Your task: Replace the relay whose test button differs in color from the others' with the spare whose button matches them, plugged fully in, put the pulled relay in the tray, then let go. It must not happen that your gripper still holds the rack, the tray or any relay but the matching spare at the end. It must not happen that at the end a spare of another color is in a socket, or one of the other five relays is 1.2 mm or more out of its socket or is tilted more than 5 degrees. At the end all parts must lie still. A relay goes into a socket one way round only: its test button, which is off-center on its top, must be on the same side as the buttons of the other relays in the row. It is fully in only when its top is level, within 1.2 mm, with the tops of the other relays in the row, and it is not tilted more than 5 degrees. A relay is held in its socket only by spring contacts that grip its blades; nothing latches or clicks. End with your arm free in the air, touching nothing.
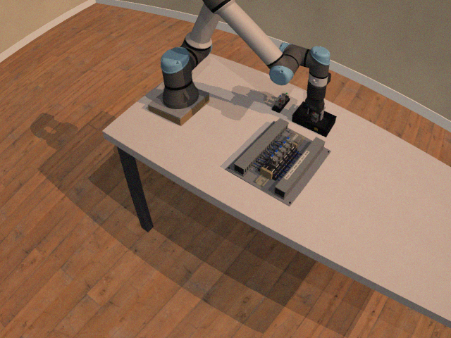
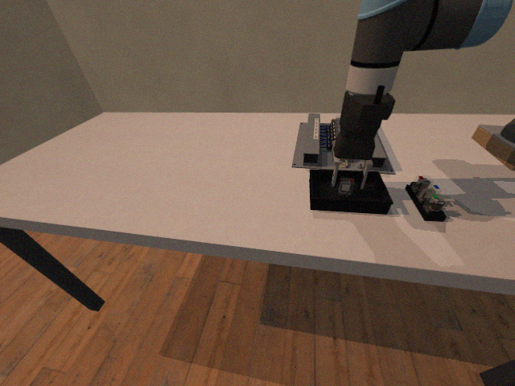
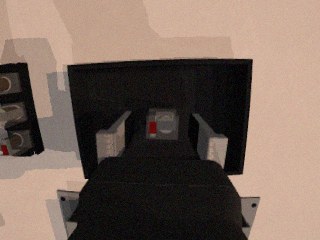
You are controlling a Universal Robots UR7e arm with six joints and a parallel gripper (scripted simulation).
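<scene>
Right now the black tray is 3 cm below my hand. Also, from my hand: black spare holder (16 cm behind, 4 cm to the left, 4 cm below); then green-button relay (16 cm behind, 7 cm to the left, 2 cm below).
</scene>
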